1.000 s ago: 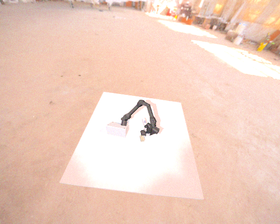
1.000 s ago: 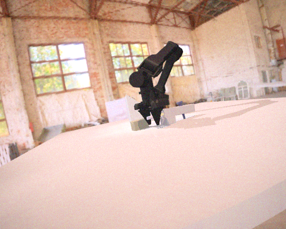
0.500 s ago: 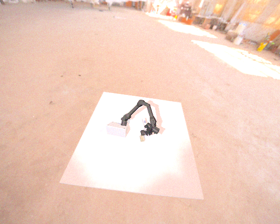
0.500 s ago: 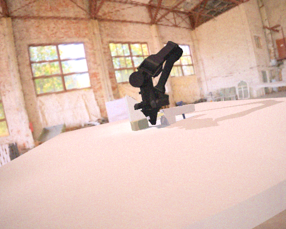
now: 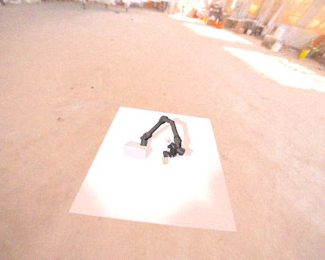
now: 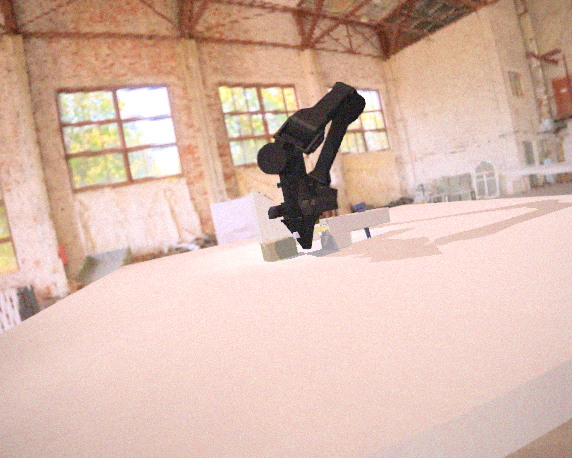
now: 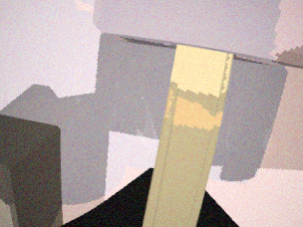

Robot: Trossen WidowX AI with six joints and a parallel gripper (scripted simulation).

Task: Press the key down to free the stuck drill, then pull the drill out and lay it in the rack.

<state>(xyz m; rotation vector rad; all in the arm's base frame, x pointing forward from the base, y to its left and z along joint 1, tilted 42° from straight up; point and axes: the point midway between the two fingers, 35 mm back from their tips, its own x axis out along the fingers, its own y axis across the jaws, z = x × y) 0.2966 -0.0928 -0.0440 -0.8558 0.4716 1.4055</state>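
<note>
The yellow drill is 10 mm behind my gripper tip, 40 mm to the left of it and 30 mm above it. Round my gripper tip: long pale block 30 mm behind, 140 mm to the left, 20 mm above; tan rack 70 mm behind, 40 mm to the right; blue-violet key 30 mm behind, 160 mm to the left, 40 mm above.
</note>
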